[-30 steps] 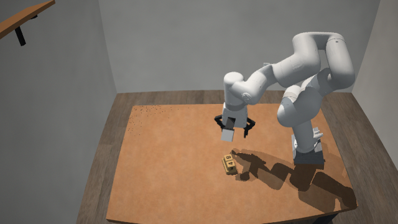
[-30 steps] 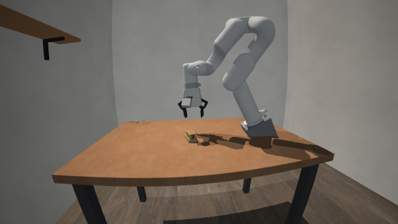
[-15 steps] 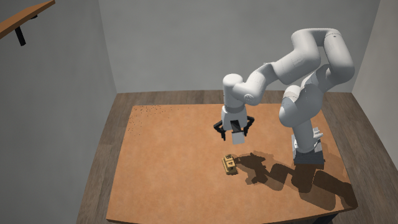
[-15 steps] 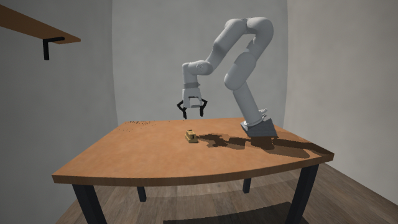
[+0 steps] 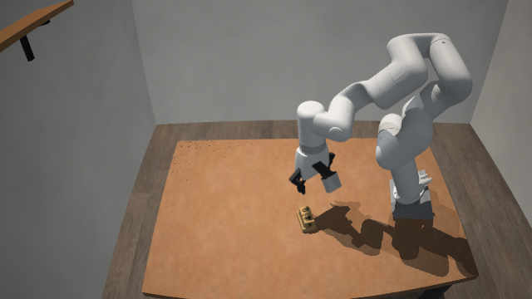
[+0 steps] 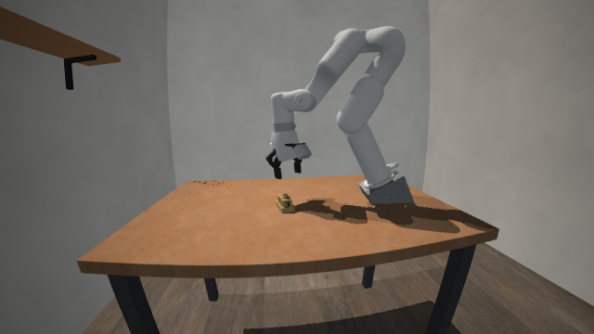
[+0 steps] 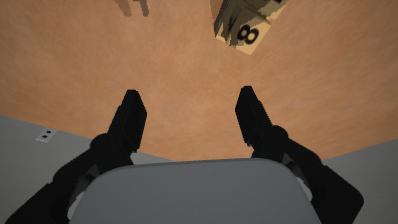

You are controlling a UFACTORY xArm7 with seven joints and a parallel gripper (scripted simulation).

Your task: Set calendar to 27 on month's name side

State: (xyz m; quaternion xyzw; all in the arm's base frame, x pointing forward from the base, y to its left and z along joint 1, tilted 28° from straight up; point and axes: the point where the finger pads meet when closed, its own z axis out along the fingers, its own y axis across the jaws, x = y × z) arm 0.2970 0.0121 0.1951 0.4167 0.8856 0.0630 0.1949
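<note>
Right now my hand is 1 cm short of the wooden digit cube, 9 cm to the right of it and 8 cm above it. Round my hand: wooden calendar tray (1 cm ahead, 8 cm to the left, 10 cm below).
</note>
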